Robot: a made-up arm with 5 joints.
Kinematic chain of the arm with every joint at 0, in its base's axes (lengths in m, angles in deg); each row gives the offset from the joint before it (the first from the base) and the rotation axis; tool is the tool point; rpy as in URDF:
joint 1: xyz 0 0 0.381 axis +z
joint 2: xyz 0 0 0 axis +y
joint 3: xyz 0.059 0 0.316 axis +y
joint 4: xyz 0.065 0 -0.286 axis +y
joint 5: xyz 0.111 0 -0.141 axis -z
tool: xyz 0 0 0 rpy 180 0 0
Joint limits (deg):
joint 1: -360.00..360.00
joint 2: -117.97..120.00
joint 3: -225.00..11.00
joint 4: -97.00..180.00
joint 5: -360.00..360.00
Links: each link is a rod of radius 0.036 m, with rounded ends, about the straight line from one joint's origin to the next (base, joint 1, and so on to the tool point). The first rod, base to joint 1, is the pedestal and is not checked.
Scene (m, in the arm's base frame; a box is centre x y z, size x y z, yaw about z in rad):
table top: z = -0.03
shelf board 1: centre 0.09 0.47 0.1 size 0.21 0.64 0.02 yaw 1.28
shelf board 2: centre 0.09 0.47 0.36 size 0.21 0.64 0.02 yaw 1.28
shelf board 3: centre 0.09 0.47 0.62 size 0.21 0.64 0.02 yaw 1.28
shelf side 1: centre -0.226 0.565 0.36 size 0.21 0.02 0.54 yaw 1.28
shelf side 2: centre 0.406 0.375 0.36 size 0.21 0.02 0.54 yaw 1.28
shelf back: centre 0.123 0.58 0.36 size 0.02 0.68 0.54 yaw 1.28
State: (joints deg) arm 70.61 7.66 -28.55 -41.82 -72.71
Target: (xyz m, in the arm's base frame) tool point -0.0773 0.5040 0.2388
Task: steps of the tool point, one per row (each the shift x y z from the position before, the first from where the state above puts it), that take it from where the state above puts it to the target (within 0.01 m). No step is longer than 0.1 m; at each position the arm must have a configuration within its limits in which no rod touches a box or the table.
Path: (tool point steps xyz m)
1: -0.0160 -0.0588 0.0060
2: -0.0179 -0.0600 0.0001
3: -0.0196 -0.0601 -0.0061
4: -0.0424 0.0499 -0.0483
5: -0.0586 0.0308 -0.0572
6: -0.0661 0.0060 -0.0640
7: -0.0630 -0.0203 -0.0680
8: 0.0075 0.0707 -0.0027
9: 0.0204 0.0681 0.0000
10: 0.0325 0.0631 0.0027

